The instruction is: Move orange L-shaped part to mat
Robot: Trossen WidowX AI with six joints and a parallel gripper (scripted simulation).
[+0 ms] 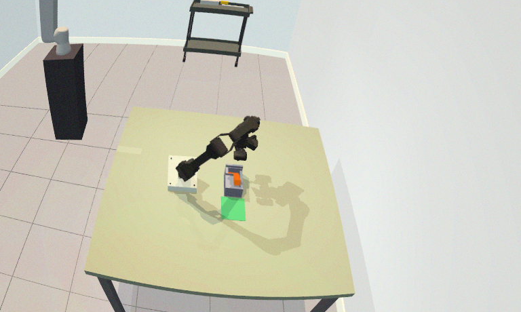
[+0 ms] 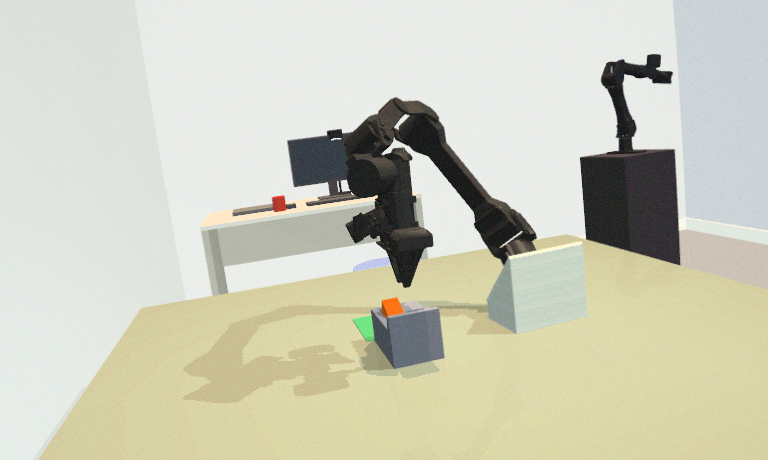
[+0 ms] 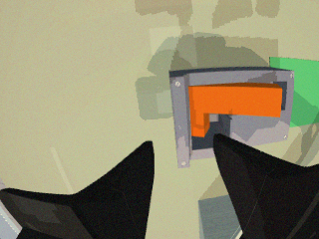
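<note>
My gripper tip is now 90 mm above the orange L-shaped part, 50 mm to the left of it and 20 mm past it. Round my gripper tip: green mat 220 mm to the right, 150 mm below, 40 mm behind.
</note>
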